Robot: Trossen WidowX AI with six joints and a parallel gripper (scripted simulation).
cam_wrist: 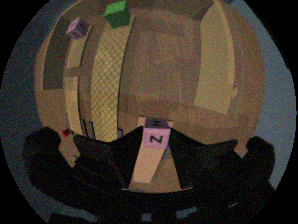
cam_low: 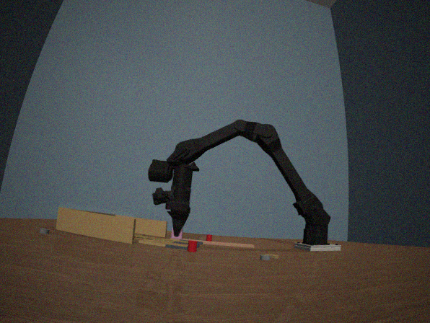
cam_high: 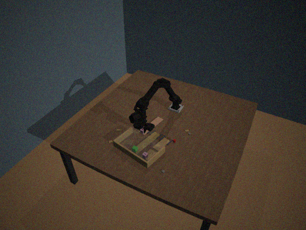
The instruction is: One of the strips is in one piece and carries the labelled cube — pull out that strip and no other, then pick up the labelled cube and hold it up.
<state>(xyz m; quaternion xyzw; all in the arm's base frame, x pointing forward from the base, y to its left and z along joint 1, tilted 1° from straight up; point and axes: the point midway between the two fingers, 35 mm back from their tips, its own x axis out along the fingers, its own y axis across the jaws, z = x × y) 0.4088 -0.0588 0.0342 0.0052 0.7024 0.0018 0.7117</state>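
Right now my gripper tip is 110 mm past the pink strip, 10 mm to the right of it and 10 mm above it.
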